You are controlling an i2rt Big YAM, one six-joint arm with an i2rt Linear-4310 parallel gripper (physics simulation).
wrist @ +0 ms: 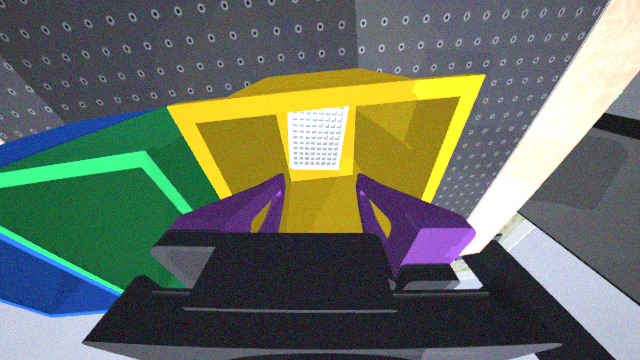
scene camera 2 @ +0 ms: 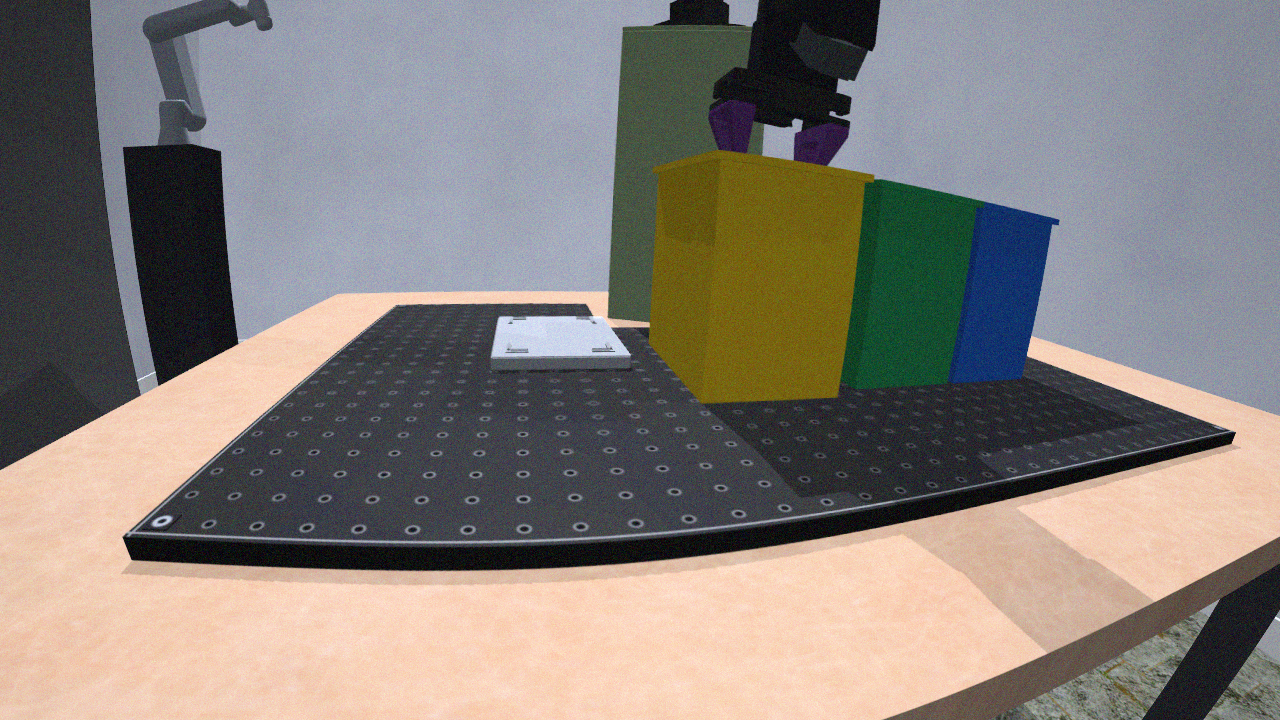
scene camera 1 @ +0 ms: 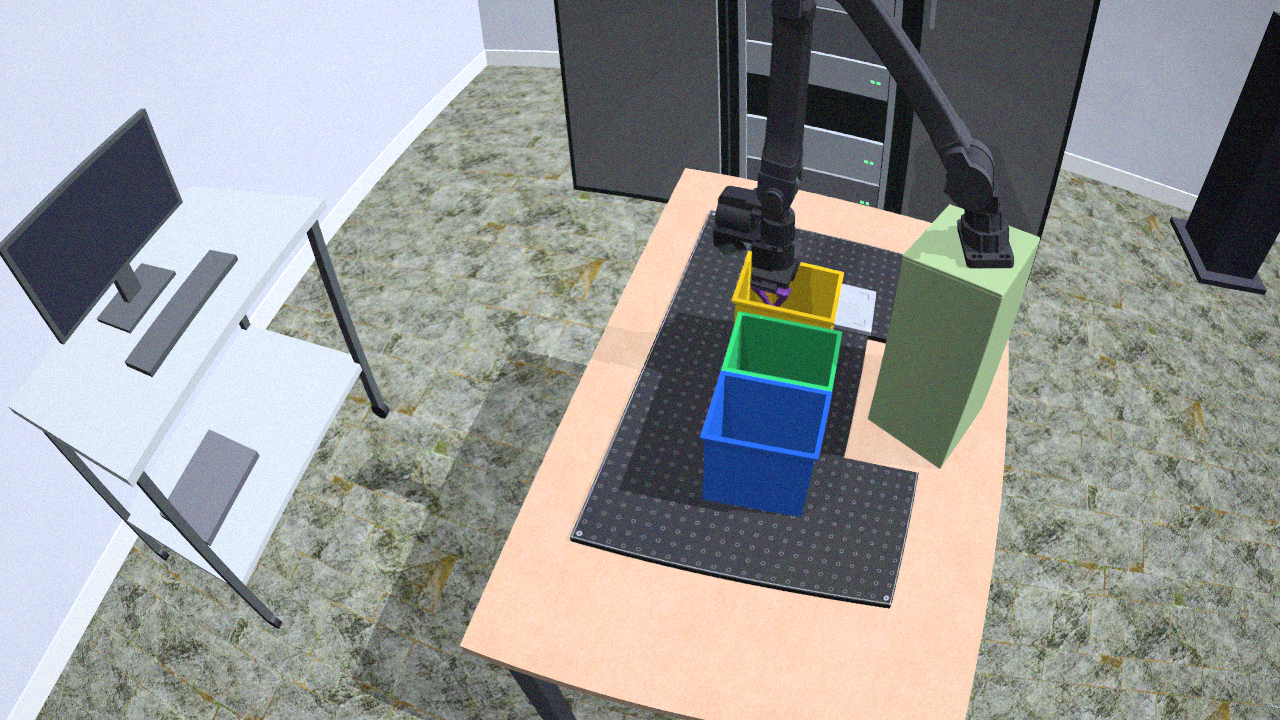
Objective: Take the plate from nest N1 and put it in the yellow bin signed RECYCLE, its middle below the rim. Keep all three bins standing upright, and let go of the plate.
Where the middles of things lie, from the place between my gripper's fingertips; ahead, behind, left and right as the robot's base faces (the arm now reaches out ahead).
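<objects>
The light grey nest [scene camera 2: 553, 342] is 14 cm to the right of my hand, 14 cm below it and 13 cm behind it. I find the green bin [scene camera 2: 915, 243] 15 cm to the left of my hand, 6 cm below it and 2 cm behind it, while the white plate [wrist: 315, 137] is 14 cm below my hand and 1 cm behind it. As for the yellow bin [scene camera 2: 755, 257], my hand is 6 cm above it and 2 cm past it.
</objects>
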